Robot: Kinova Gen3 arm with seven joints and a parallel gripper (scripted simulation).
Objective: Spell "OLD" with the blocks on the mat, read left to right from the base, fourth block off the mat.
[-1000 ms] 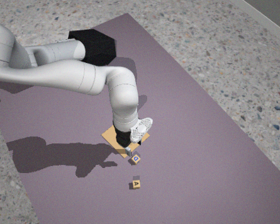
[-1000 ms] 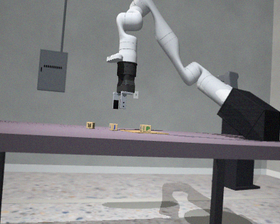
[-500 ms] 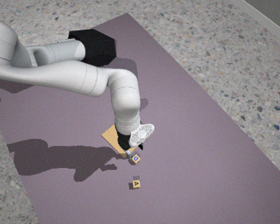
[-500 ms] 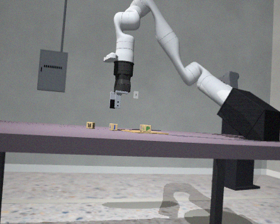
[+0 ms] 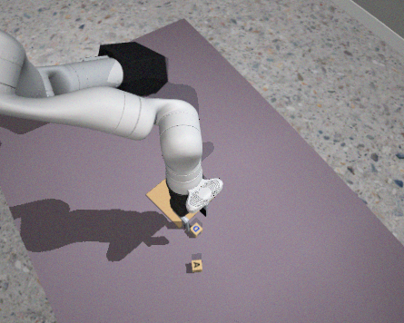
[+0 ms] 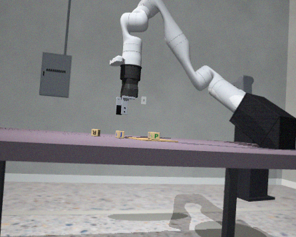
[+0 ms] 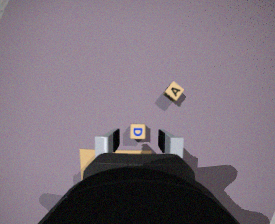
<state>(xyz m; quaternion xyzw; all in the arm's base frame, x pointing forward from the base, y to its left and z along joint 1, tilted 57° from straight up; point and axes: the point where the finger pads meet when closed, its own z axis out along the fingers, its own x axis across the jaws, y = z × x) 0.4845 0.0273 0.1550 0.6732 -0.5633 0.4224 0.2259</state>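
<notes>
Now: the D block 9 cm below my hand. Round my hand: L block: 11 cm behind, 9 cm below, 4 cm to the left; O block: 10 cm behind, 9 cm below, 8 cm to the left; tan mat: 11 cm behind, 10 cm below, 4 cm to the left.
</notes>
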